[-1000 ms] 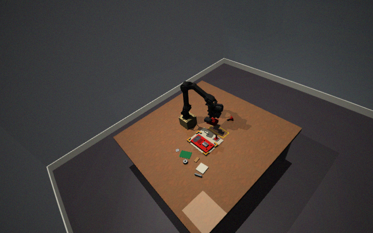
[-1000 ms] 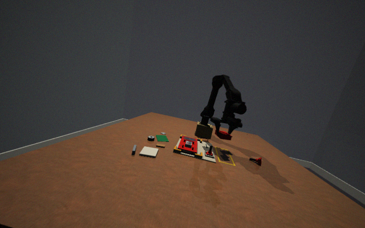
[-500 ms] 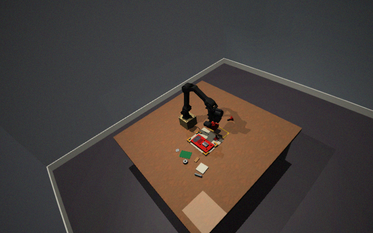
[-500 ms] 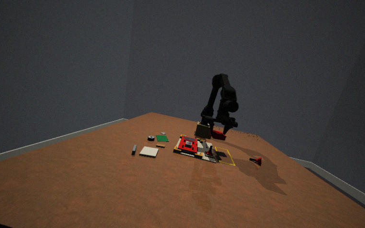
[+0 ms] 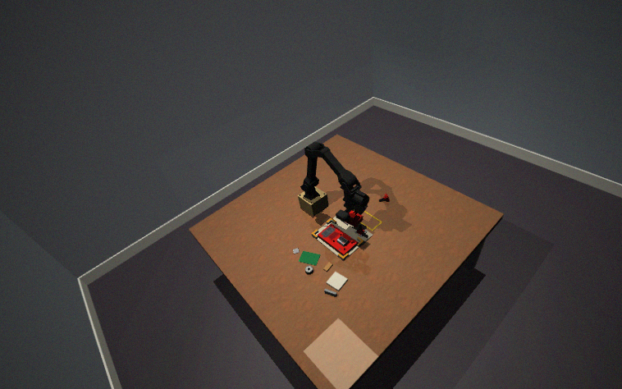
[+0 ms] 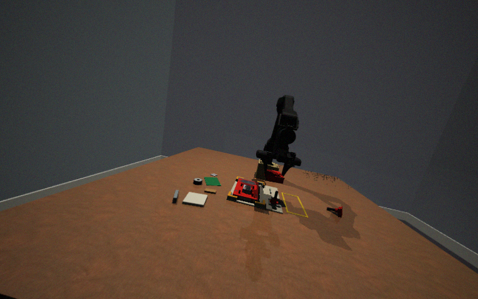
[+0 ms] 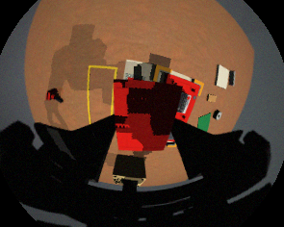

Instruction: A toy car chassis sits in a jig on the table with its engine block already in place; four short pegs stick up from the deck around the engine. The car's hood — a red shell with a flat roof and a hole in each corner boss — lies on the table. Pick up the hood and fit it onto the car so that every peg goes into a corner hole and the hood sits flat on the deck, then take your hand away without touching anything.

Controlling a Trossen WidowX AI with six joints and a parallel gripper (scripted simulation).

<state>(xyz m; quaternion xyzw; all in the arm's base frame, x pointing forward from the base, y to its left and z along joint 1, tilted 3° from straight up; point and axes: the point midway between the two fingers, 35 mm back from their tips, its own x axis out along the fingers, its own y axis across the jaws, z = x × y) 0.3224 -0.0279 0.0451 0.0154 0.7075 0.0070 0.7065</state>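
Right now the grey engine block is 100 mm to the right of my gripper tip, 90 mm below it and 10 mm ahead of it. From my gripper tip the other things lie so: red hood (10 mm above); green board (270 mm to the right, 110 mm below, 80 mm behind); white plate (300 mm to the right, 120 mm ahead, 110 mm below).
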